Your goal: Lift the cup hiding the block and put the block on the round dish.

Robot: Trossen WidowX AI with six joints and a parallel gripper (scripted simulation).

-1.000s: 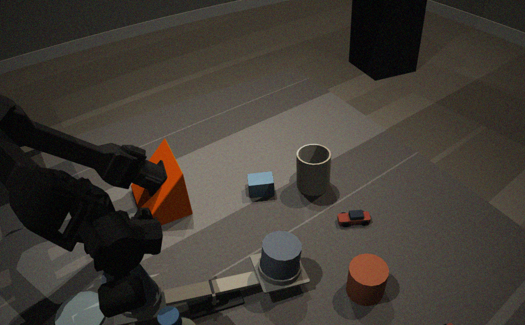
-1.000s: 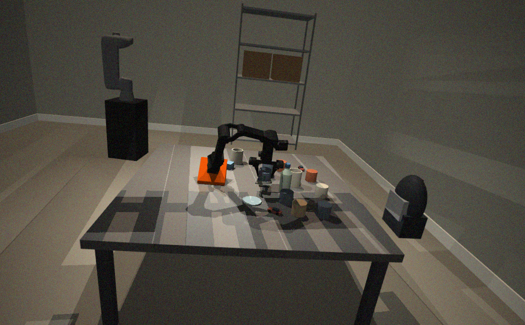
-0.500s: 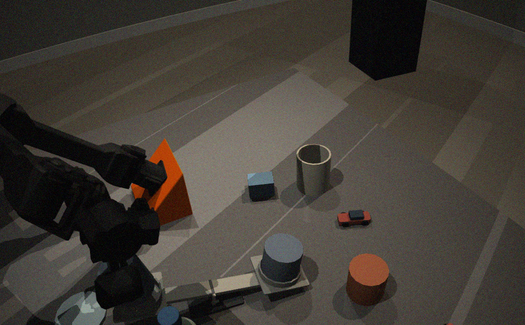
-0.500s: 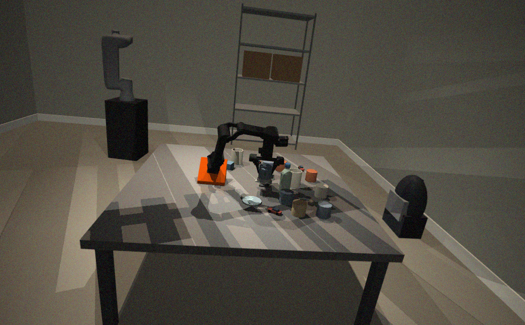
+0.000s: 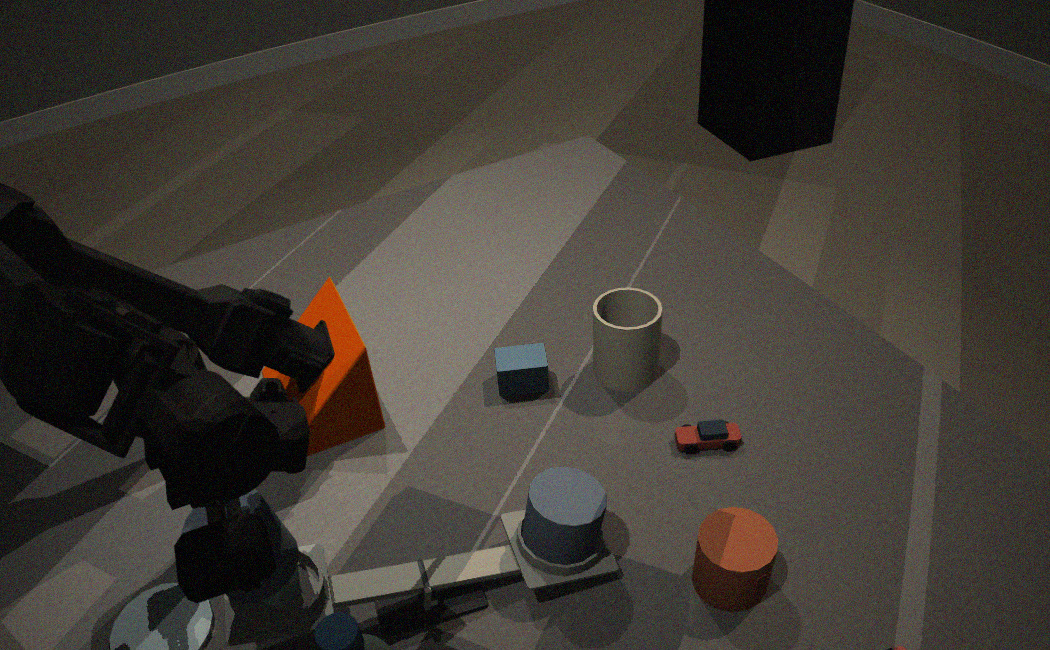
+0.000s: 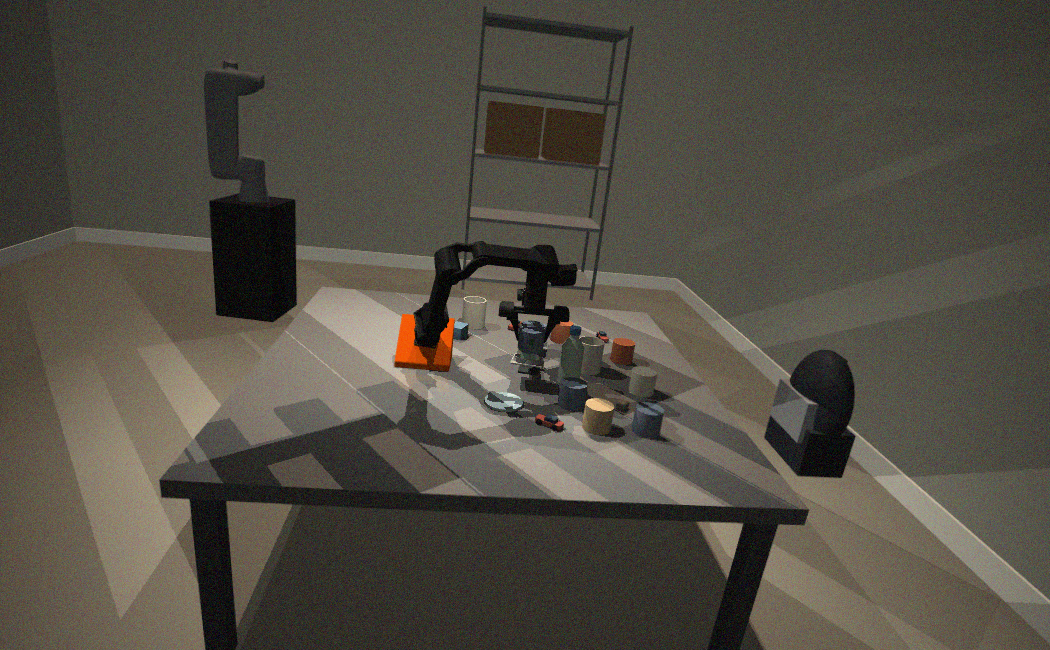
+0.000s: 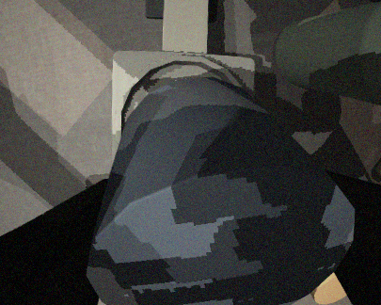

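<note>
My gripper tip is 1 cm to the right of the pale green block and 5 cm above it. Round my gripper tip: blue block (24 cm behind, 32 cm to the left, 12 cm below); pale round dish (5 cm behind, 12 cm to the right, 13 cm below).
</note>
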